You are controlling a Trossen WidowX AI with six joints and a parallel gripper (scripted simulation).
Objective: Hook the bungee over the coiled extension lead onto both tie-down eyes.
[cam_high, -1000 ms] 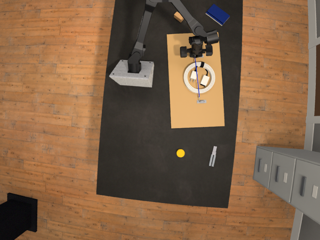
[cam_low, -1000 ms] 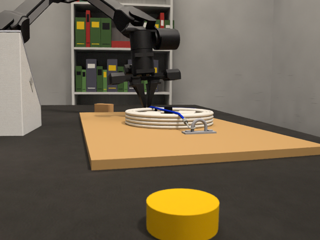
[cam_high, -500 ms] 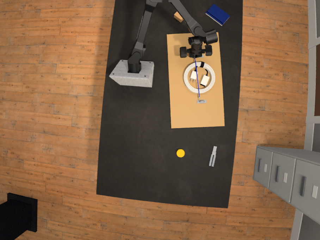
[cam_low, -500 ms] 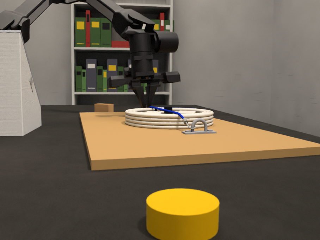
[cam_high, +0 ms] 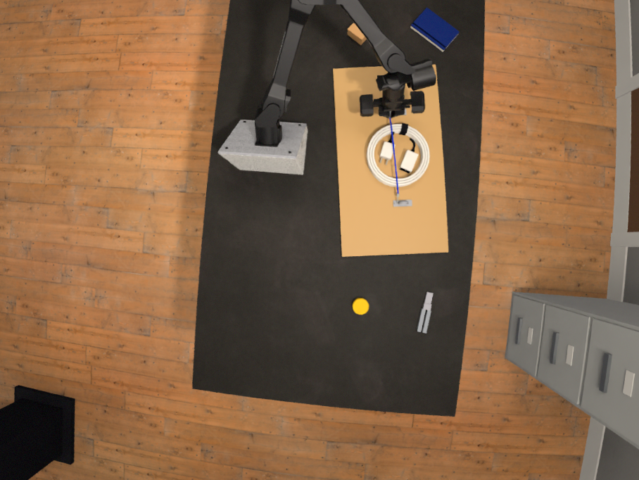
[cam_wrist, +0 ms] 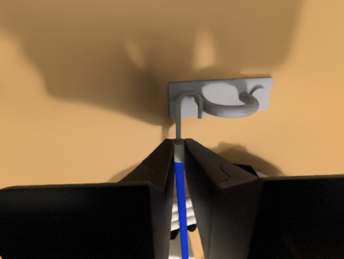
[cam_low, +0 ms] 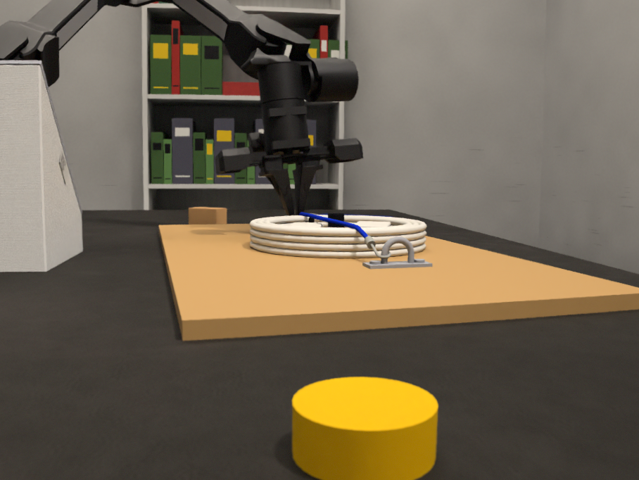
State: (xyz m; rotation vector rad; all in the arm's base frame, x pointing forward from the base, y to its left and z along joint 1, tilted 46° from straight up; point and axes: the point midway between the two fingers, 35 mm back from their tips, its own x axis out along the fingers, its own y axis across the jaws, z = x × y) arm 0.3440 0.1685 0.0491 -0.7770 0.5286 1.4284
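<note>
My gripper is now 2 cm short of the tan board, 13 cm to the left of it and 6 cm above it. Also, from my hand: block (13 cm behind, 28 cm to the left, 5 cm below); yellow puck (3 cm behind, 61 cm to the right, 5 cm below); grey clip (19 cm ahead, 60 cm to the right, 6 cm below).
</note>
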